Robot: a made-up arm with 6 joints. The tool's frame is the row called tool.
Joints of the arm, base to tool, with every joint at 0 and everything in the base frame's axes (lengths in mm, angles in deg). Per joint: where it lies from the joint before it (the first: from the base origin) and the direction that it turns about. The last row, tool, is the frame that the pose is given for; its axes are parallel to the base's.
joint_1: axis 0 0 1 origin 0 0 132.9
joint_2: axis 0 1 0 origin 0 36.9 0
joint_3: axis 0 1 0 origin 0 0 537
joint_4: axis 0 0 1 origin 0 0 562.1
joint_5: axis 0 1 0 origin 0 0 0
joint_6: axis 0 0 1 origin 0 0 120.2
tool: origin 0 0 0
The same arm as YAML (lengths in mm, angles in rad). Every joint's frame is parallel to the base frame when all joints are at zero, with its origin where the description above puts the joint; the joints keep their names.
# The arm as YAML. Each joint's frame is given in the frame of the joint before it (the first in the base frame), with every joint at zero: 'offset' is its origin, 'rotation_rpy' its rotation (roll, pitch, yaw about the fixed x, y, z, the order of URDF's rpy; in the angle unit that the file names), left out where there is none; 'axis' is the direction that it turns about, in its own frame. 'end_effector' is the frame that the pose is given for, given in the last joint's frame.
length_unit: mm
angle_unit: rad
chain:
  - id: joint_1
    offset: [0.0, 0.0, 132.9]
    axis: "+z"
  - id: joint_2
    offset: [0.0, 36.9, 0.0]
    axis: "+y"
  - id: joint_3
    offset: [0.0, 0.0, 537.0]
    axis: "+y"
  - id: joint_4
    offset: [0.0, 0.0, 562.1]
    axis: "+z"
  - id: joint_5
    offset: [0.0, 0.0, 0.0]
    axis: "+y"
  - id: joint_6
    offset: [0.0, 0.0, 120.2]
    axis: "+z"
end_effector:
  offset: [0.0, 0.0, 0.0]

